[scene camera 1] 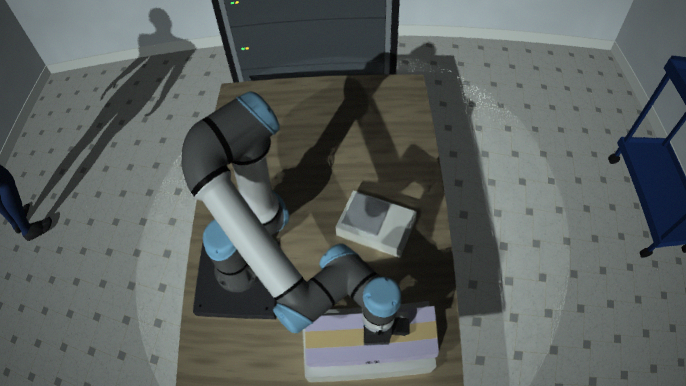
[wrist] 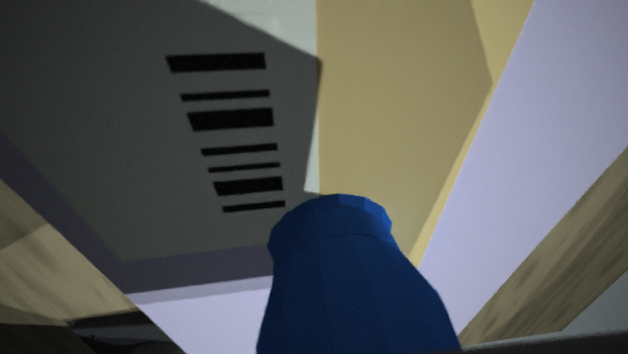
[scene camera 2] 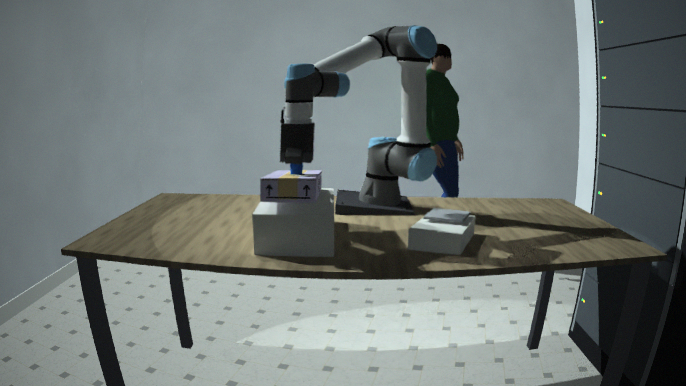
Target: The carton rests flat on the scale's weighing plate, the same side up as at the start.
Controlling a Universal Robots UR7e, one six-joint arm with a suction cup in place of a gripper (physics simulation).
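Places are measured from the arm's base along level axes (x ahead, y left, z up), in millimetres.
Pixels of known places: end effector, tool point: point(wrist: 326, 228); arm's base, origin of the base link: point(scene camera 1: 237, 271) point(scene camera 2: 379, 200).
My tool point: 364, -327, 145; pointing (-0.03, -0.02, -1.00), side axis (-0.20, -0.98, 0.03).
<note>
For each thing: its top centre in the pictures, then the offset to it from my tool point, as dx, dy, dz. Level surfaces: height alone.
- lilac carton, middle of its top: point(wrist: 367, 321) point(scene camera 1: 371, 334) point(scene camera 2: 294, 168) -10, -4, +26
- large white block, middle of its top: point(scene camera 1: 368, 340) point(scene camera 2: 297, 199) -15, +4, -62
- barcode label, middle of its top: point(wrist: 237, 152) +39, +12, +17
- smaller white box, middle of its top: point(scene camera 2: 445, 216) point(scene camera 1: 377, 217) +103, +395, -96
- grey top plate, middle of its top: point(scene camera 2: 448, 213) point(scene camera 1: 366, 213) +73, +416, -96
- wooden table, its level: dz -167
The lilac carton point(scene camera 1: 335, 354) point(scene camera 2: 288, 189) point(wrist: 525, 125) with a tan stripe lies nearly level over a large white block point(scene camera 1: 370, 371) point(scene camera 2: 294, 235). Up arrows on its end face point upward. Whether its underside touches the block all along is hidden. My blue suction cup point(scene camera 2: 296, 169) point(wrist: 331, 215) is on the carton's top, beside a barcode label point(wrist: 235, 155). In scene camera 1 the cup is hidden under the black tool body. A smaller white box point(scene camera 1: 367, 241) point(scene camera 2: 435, 242) with a grey top plate point(scene camera 1: 365, 215) point(scene camera 2: 446, 216) looks like a scale; it stands apart from the carton.
The wooden table point(scene camera 1: 230, 350) point(scene camera 2: 190, 225) carries my arm's dark base plate point(scene camera 1: 212, 295) point(scene camera 2: 350, 202). A tall dark cabinet point(scene camera 1: 305, 30) point(scene camera 2: 640, 145) stands at one table end. A person point(scene camera 2: 442, 110) point(scene camera 1: 12, 200) stands behind the arm. A blue cart point(scene camera 1: 655, 185) is off to the right.
</note>
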